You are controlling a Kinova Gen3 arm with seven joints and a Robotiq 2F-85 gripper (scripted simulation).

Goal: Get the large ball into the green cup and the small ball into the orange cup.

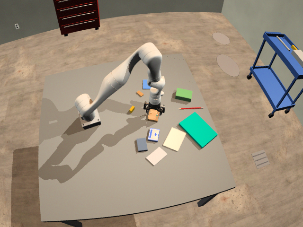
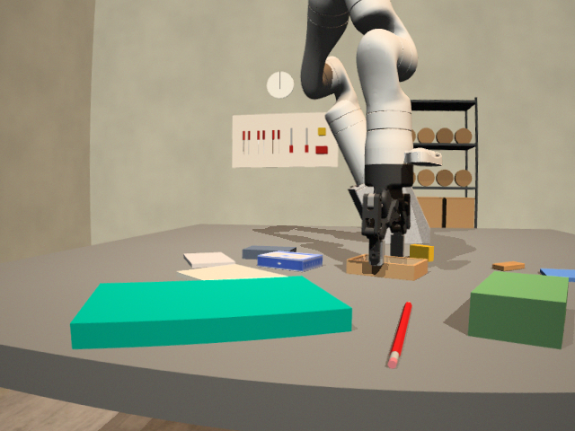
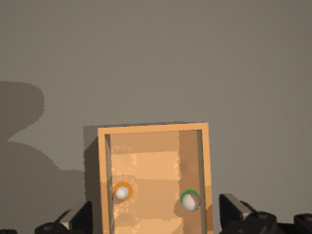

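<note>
The covered wooden puzzle lies 2 cm below my hand. Round my hand: yellow block (14 cm behind, 7 cm to the left, 1 cm below); grey box (13 cm behind, 22 cm to the right, 2 cm below); cream sheet (9 cm ahead, 22 cm to the right, 2 cm below).
</note>
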